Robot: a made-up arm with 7 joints. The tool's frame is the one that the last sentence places.
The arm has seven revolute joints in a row. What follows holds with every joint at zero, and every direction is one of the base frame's. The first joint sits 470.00 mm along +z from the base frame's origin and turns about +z. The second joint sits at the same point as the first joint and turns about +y. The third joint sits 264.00 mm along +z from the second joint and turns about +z. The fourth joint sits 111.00 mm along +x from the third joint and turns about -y. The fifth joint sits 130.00 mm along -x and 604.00 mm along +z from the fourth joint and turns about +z. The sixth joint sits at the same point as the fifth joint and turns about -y. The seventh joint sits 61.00 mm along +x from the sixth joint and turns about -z. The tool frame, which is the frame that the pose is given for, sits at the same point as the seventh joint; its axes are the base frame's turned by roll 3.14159, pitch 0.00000 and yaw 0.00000 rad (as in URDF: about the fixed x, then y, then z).
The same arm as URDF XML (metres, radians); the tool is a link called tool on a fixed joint. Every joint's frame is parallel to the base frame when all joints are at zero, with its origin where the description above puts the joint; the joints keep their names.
<robot name="arm">
  <link name="base_link"/>
  <link name="link1"/>
  <link name="link2"/>
  <link name="link3"/>
  <link name="link4"/>
  <link name="link5"/>
  <link name="link6"/>
  <link name="link7"/>
  <link name="tool"/>
  <joint name="joint 1" type="continuous">
    <parent link="base_link"/>
    <child link="link1"/>
    <origin xyz="0 0 0.47" rpy="0 0 0"/>
    <axis xyz="0 0 1"/>
  </joint>
  <joint name="joint 2" type="continuous">
    <parent link="link1"/>
    <child link="link2"/>
    <origin xyz="0 0 0" rpy="0 0 0"/>
    <axis xyz="0 1 0"/>
  </joint>
  <joint name="joint 3" type="continuous">
    <parent link="link2"/>
    <child link="link3"/>
    <origin xyz="0 0 0.264" rpy="0 0 0"/>
    <axis xyz="0 0 1"/>
  </joint>
  <joint name="joint 4" type="continuous">
    <parent link="link3"/>
    <child link="link4"/>
    <origin xyz="0.111 0 0" rpy="0 0 0"/>
    <axis xyz="0 -1 0"/>
  </joint>
  <joint name="joint 5" type="continuous">
    <parent link="link4"/>
    <child link="link5"/>
    <origin xyz="-0.13 0 0.604" rpy="0 0 0"/>
    <axis xyz="0 0 1"/>
  </joint>
  <joint name="joint 6" type="continuous">
    <parent link="link5"/>
    <child link="link6"/>
    <origin xyz="0 0 0" rpy="0 0 0"/>
    <axis xyz="0 -1 0"/>
  </joint>
  <joint name="joint 7" type="continuous">
    <parent link="link6"/>
    <child link="link7"/>
    <origin xyz="0.061 0 0" rpy="0 0 0"/>
    <axis xyz="0 0 -1"/>
  </joint>
  <joint name="tool_joint" type="fixed">
    <parent link="link7"/>
    <child link="tool"/>
    <origin xyz="0 0 0" rpy="3.1416 0 0"/>
  </joint>
</robot>

